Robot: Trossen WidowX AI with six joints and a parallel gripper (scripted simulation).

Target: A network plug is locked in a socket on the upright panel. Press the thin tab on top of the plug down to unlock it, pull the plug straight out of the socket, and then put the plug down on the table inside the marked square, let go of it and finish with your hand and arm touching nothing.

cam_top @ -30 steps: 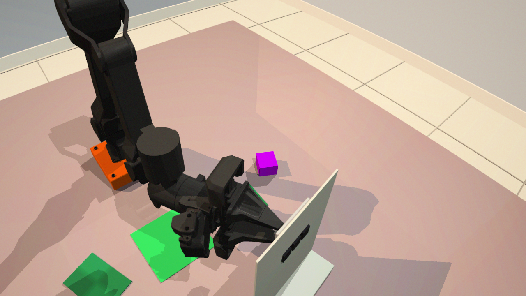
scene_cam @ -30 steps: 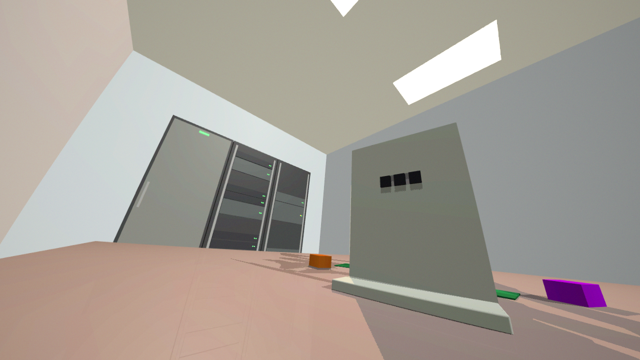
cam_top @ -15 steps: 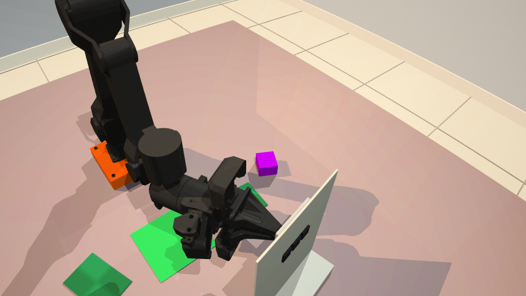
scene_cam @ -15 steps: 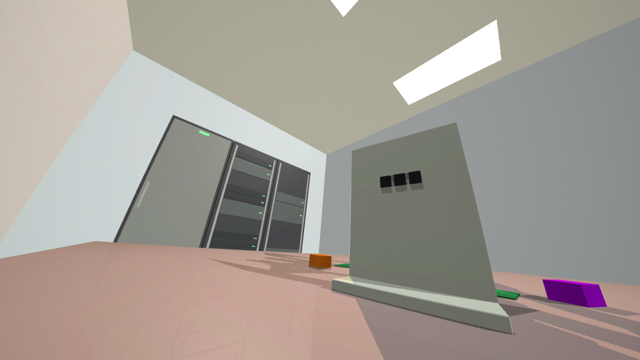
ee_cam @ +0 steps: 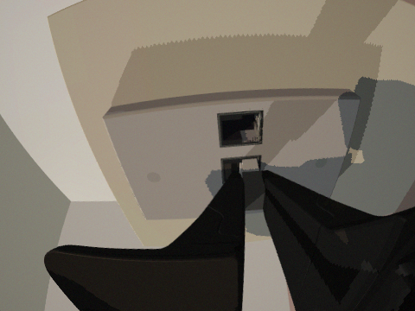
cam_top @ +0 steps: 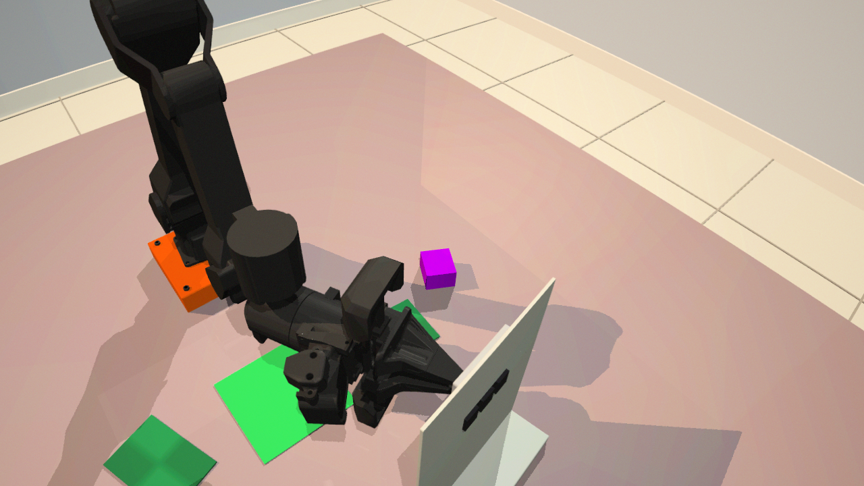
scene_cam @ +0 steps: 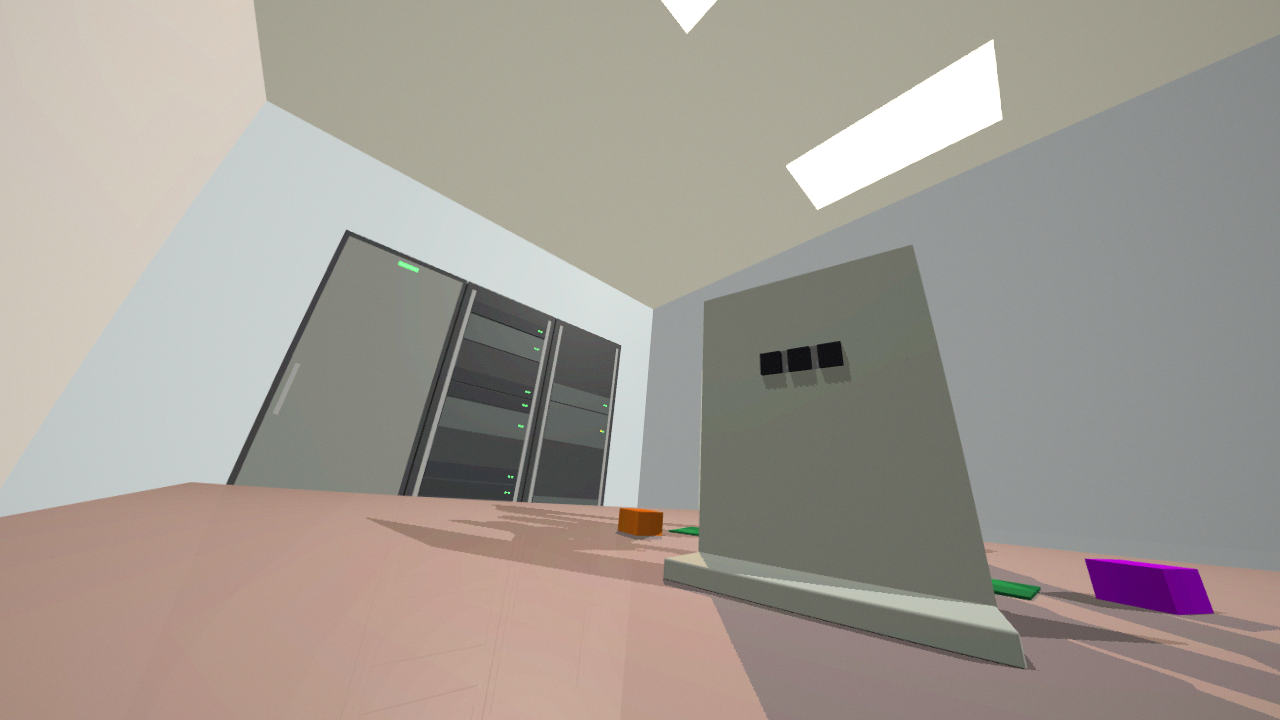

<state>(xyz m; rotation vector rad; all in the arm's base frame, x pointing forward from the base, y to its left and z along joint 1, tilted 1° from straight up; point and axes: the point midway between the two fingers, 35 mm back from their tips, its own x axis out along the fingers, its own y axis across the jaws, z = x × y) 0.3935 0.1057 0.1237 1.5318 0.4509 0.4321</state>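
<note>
My gripper tip is now 5 cm above the upright panel, 2 cm short of it and 1 cm to the right of it. The rest, counted from my gripper tip: bright green marked square: 17 cm behind, 16 cm below, 12 cm to the right.
</note>
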